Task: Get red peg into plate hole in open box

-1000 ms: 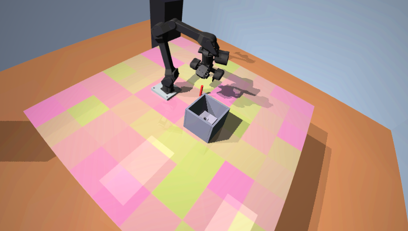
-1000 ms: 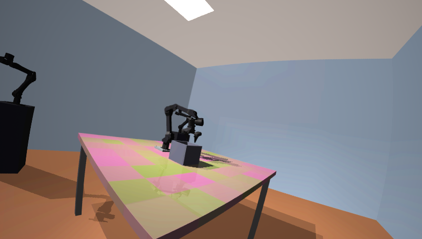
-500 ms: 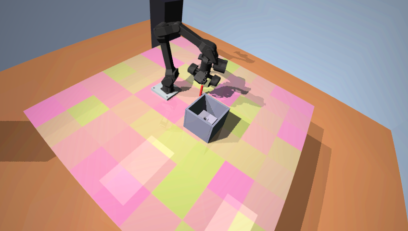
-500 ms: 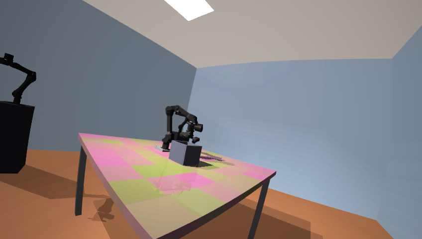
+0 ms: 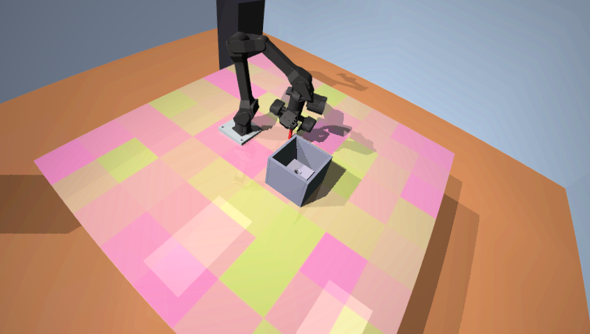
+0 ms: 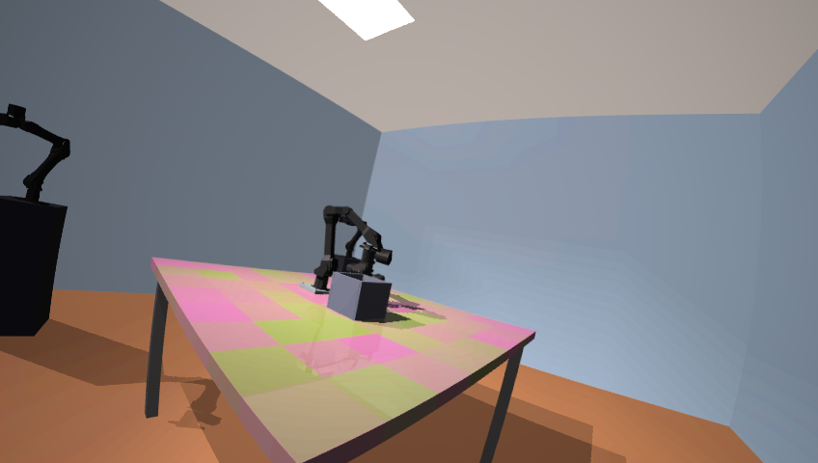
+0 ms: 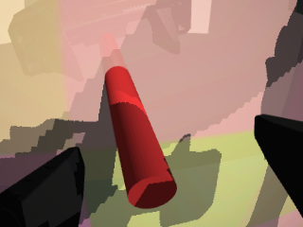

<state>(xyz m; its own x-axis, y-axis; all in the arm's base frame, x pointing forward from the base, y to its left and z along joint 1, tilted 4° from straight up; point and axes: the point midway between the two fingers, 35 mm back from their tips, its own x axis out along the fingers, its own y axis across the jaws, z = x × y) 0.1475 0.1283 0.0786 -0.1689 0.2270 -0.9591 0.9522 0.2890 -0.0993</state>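
The red peg lies 20 mm ahead of my gripper tip, 10 mm to the right of it and 10 mm below it.
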